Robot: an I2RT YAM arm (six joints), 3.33 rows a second.
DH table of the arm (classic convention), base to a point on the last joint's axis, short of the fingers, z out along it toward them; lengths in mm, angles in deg. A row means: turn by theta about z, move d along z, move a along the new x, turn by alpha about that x. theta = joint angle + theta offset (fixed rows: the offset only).
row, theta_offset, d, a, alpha
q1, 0, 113.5, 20, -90
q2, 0, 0, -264, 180
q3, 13.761, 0, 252.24, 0
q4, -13.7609, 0, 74, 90
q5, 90, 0, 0, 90
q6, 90, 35.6, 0, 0
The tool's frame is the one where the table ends.
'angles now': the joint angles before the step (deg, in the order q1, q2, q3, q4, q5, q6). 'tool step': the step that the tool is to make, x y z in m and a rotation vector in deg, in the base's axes. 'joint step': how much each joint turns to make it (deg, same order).
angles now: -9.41 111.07 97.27 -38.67 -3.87 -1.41
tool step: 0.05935 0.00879 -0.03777 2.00 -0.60 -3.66
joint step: 2.29 13.99 12.13 2.46 2.02 5.97
